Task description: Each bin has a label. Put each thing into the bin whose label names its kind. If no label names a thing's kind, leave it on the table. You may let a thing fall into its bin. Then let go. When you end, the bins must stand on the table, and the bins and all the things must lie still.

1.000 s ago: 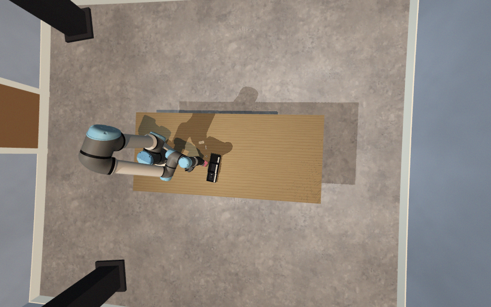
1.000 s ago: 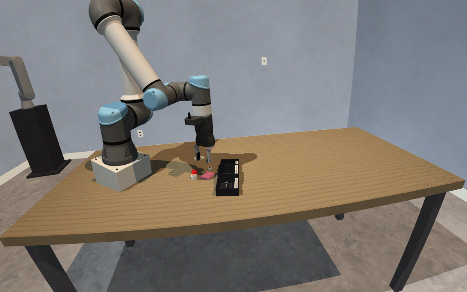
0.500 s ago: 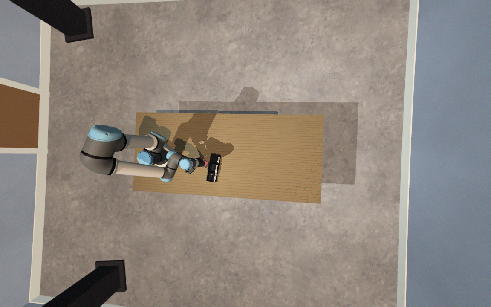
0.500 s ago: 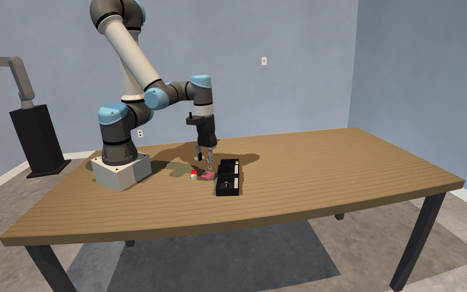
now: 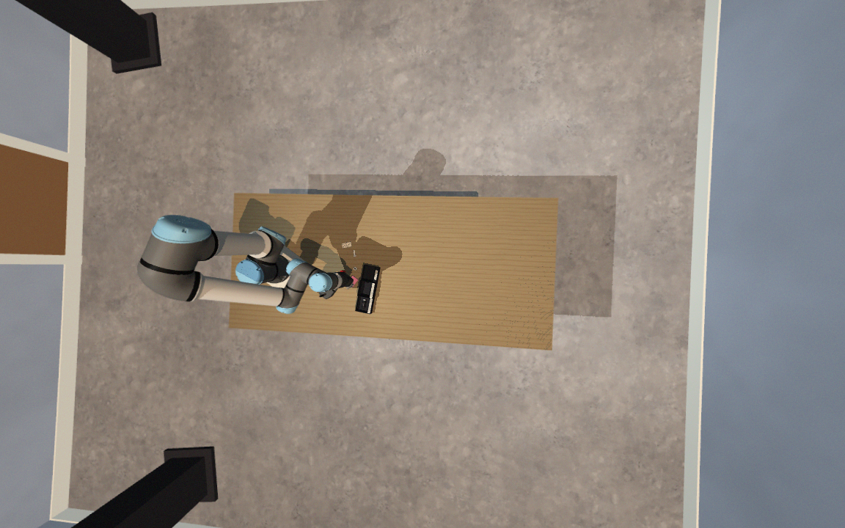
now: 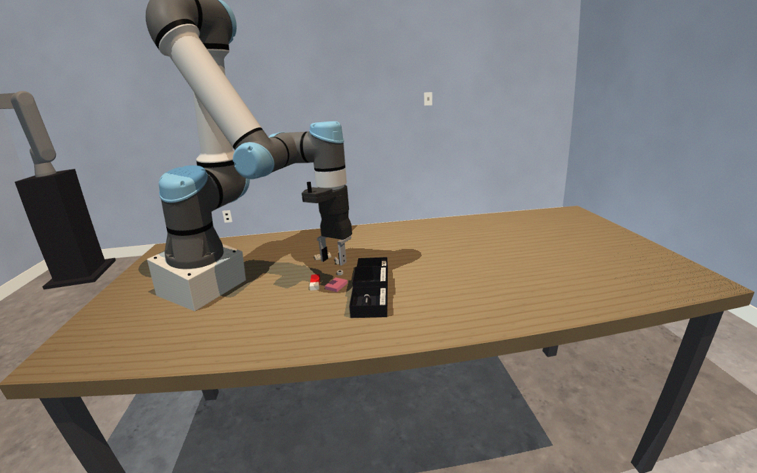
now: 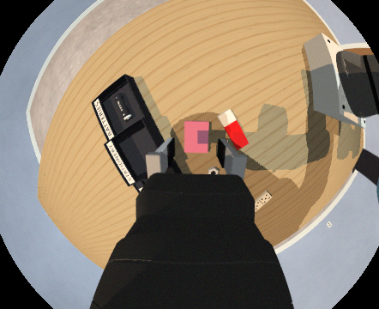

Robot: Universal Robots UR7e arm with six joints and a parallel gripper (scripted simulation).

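My hand is 80 mm above the pink eraser. Round my hand: red block (80 mm below, 50 mm behind, 20 mm to the left); then black bin tray (80 mm ahead, 70 mm below, 50 mm to the right); then hex nut (90 mm below, 70 mm to the left, 20 mm ahead).
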